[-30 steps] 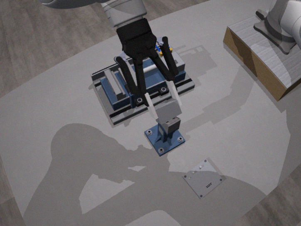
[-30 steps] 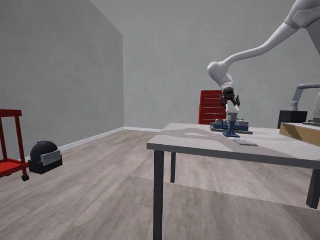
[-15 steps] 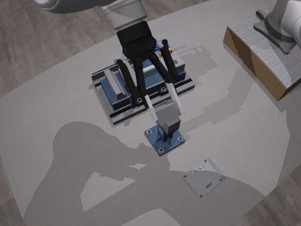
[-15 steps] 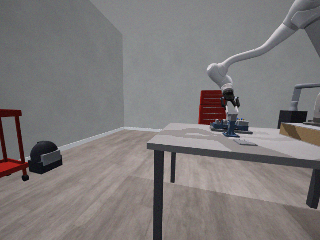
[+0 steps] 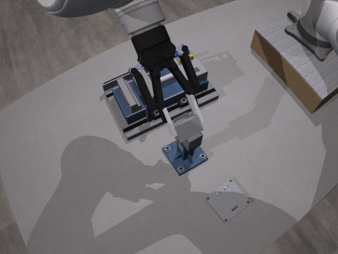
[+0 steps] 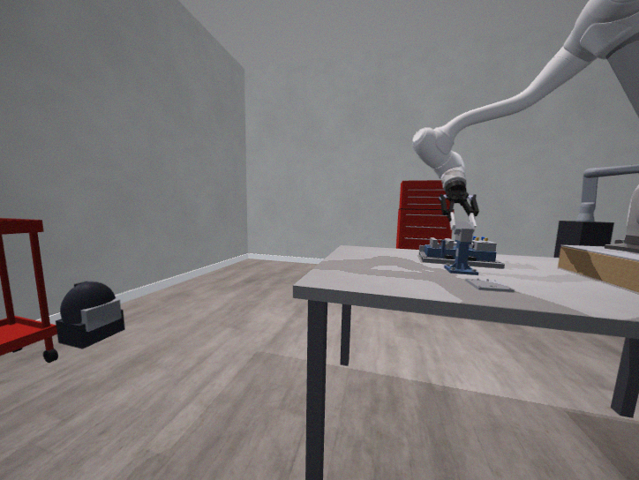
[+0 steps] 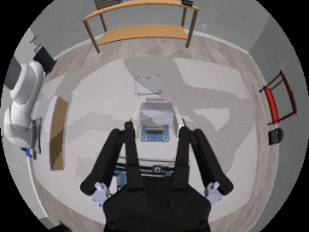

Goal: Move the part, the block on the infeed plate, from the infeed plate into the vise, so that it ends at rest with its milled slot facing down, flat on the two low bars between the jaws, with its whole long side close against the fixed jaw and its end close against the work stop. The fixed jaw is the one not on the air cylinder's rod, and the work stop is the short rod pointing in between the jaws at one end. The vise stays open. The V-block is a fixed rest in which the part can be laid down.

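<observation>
Now: hand 2 cm to the right of the part and 3 cm above it. Round my hand: work stop (1 cm ahead, 14 cm to the right, 9 cm below); moving jaw (3 cm behind, 18 cm to the right, 11 cm below); blue post (2 cm ahead, 11 cm to the right, 12 cm below).
</observation>
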